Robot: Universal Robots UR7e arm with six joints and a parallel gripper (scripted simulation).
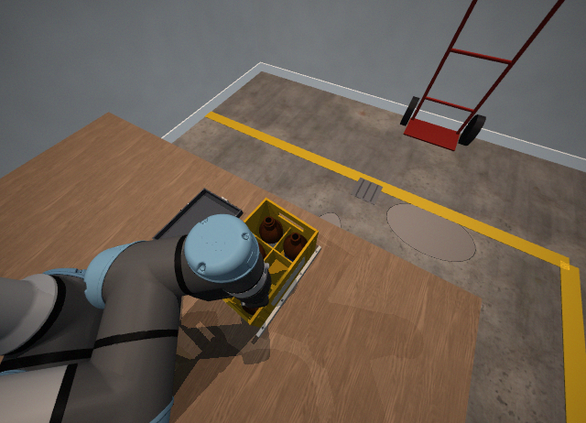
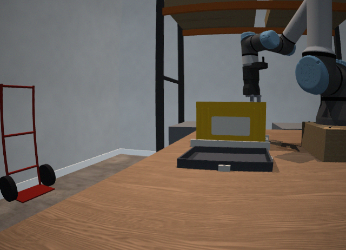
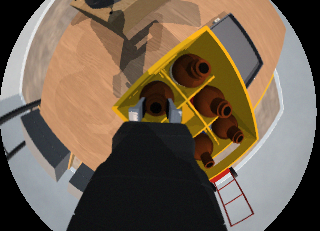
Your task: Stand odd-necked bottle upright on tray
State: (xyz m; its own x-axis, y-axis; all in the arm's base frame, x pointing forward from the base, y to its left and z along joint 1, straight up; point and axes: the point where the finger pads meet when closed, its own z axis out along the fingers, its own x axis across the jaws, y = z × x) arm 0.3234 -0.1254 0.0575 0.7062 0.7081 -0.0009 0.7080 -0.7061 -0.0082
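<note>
Right now the glass bottle is 7 cm below my hand. Also, from my hand: dark tray: 7 cm ahead, 34 cm to the left, 15 cm below; then yellow crate: 9 cm ahead, 5 cm to the left, 8 cm below.
</note>
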